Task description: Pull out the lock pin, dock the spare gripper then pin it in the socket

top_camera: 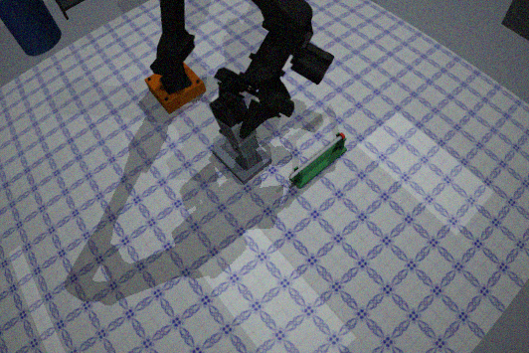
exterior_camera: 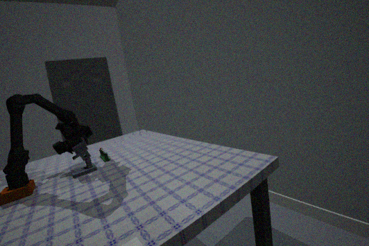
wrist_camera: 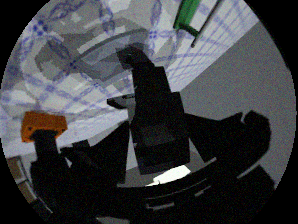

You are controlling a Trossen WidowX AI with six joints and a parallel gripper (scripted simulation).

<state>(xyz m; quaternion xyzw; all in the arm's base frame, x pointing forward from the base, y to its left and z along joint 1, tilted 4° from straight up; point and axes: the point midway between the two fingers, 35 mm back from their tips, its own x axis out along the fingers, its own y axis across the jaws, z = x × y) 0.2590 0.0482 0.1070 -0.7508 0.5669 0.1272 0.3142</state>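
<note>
My gripper tip is now 10 mm to the right of the dark spare gripper. Round my gripper tip: green cradle 140 mm to the left, 100 mm below, 100 mm ahead; then socket 70 mm below, 20 mm to the left.
</note>
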